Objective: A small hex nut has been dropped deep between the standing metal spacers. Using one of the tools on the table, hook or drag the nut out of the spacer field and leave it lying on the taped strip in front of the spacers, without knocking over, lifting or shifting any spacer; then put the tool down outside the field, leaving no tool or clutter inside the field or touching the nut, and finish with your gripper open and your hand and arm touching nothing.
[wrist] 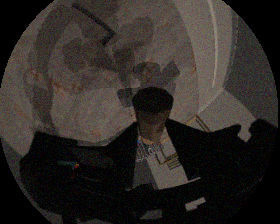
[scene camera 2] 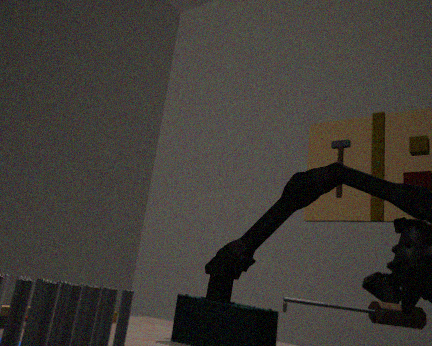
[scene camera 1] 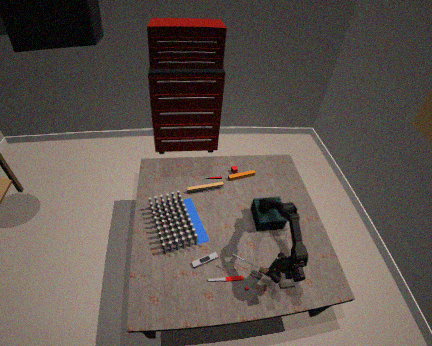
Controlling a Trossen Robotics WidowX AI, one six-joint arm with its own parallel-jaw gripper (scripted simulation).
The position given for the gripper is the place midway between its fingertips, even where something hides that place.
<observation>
In view: the gripper (scene camera 2: 396, 315).
The gripper is seen too in the wrist view (wrist: 151, 122).
</observation>
